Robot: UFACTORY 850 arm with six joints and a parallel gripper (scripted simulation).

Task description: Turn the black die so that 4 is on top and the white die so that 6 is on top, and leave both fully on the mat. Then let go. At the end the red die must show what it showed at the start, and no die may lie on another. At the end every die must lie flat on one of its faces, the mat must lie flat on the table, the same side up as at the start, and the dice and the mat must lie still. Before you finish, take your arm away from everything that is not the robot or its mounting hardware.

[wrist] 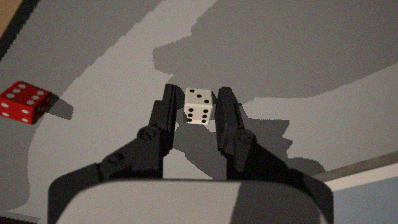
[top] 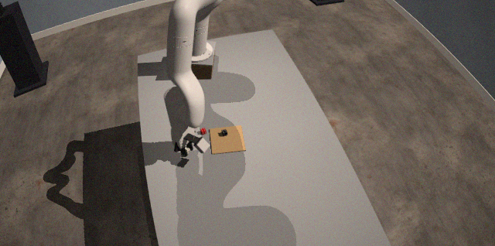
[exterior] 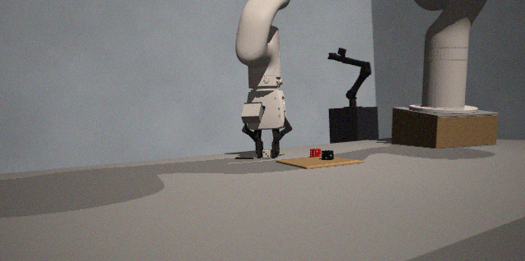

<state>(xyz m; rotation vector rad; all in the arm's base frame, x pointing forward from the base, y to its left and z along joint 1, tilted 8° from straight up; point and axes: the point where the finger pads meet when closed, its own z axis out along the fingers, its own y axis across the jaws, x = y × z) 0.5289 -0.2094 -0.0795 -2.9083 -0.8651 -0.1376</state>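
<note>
My hand is 10 mm above the white die. The rest, counted from my hand: tan mat (10 mm ahead, 180 mm to the left, 20 mm below); then red die (70 mm behind, 100 mm to the left, 10 mm below); then black die (20 mm behind, 180 mm to the left, 10 mm below).
</note>
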